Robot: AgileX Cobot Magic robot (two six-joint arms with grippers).
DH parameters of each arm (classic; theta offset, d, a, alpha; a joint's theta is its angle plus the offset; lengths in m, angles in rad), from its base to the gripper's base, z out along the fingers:
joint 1: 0 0.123 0 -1.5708
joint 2: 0.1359 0 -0.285 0
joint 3: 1.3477 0 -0.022 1.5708
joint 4: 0 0.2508 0 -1.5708
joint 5: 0 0 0.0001 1.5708
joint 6: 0 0.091 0 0
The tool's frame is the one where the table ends.
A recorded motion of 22 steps. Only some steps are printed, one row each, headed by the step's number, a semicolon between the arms.
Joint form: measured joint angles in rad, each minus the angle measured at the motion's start. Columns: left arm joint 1, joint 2, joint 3, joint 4, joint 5, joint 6; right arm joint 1, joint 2, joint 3, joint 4, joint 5, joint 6.
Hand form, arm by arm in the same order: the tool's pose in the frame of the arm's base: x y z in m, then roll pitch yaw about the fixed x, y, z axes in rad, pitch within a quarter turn. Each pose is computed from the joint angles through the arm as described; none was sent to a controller.
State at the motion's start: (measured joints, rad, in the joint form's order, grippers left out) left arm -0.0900 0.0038 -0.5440 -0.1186 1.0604 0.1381; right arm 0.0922 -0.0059 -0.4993 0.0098 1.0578 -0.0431
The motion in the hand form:
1: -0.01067 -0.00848 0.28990 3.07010 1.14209 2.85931; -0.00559 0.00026 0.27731 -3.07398 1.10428 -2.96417
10: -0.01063 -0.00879 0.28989 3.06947 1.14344 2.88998; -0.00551 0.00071 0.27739 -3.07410 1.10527 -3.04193
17: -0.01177 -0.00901 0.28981 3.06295 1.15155 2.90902; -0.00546 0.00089 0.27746 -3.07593 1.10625 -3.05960
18: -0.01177 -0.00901 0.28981 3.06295 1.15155 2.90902; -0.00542 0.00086 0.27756 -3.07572 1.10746 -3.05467
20: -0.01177 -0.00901 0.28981 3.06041 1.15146 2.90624; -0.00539 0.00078 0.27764 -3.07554 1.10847 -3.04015
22: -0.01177 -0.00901 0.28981 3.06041 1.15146 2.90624; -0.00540 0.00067 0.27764 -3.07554 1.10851 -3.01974
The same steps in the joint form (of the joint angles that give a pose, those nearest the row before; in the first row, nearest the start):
1: 0.0000 0.0000 0.0000 0.0000 0.0000 0.0000; 0.0000 0.0000 0.0000 0.0000 0.0000 0.0000
10: 0.0312 -0.0014 0.0000 0.0000 0.0000 0.0000; -0.0777 0.0000 0.0000 0.0002 -0.0010 0.0000
17: 0.0567 -0.0096 0.0000 0.0000 -0.0002 0.0011; -0.0944 0.0000 0.0000 0.0013 -0.0019 0.0000
18: 0.0567 -0.0096 0.0000 0.0000 -0.0002 0.0011; -0.0896 0.0000 0.0000 0.0012 -0.0031 0.0000
20: 0.0567 -0.0096 0.0000 0.0000 -0.0002 0.0023; -0.0752 0.0000 0.0000 0.0012 -0.0041 0.0000
22: 0.0567 -0.0096 0.0000 0.0000 -0.0002 0.0023; -0.0548 0.0000 0.0000 0.0012 -0.0042 0.0000

